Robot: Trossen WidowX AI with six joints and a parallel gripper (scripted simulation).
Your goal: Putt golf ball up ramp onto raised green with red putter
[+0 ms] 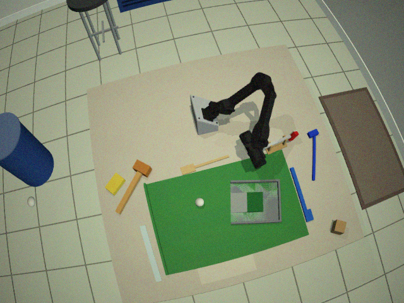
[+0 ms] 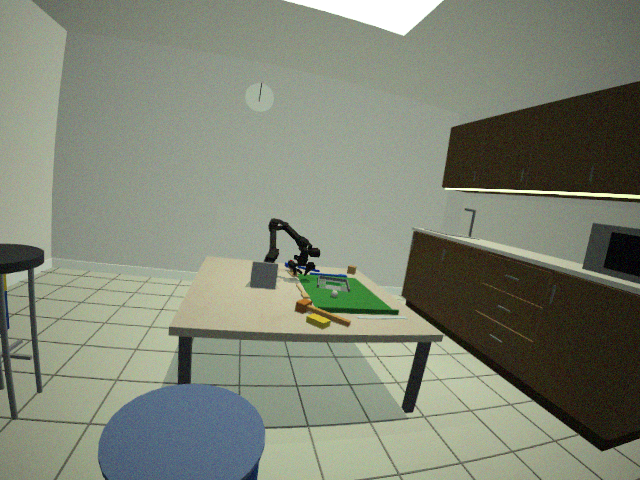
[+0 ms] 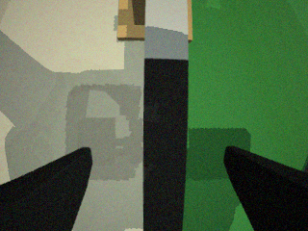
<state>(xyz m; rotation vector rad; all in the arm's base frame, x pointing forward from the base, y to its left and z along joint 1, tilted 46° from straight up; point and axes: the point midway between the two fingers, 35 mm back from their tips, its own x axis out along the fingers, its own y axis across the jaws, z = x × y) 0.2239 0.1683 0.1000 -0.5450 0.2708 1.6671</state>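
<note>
Now: the wooden paddle 1 cm behind my gripper tip, 28 cm to the right of it and 3 cm below it. From my gripper tip the other things lie so: green mat 26 cm ahead, 20 cm to the right, 3 cm below; then blue putter 5 cm ahead, 33 cm to the left, 2 cm below; then wooden stand 3 cm behind, 13 cm to the left.
</note>
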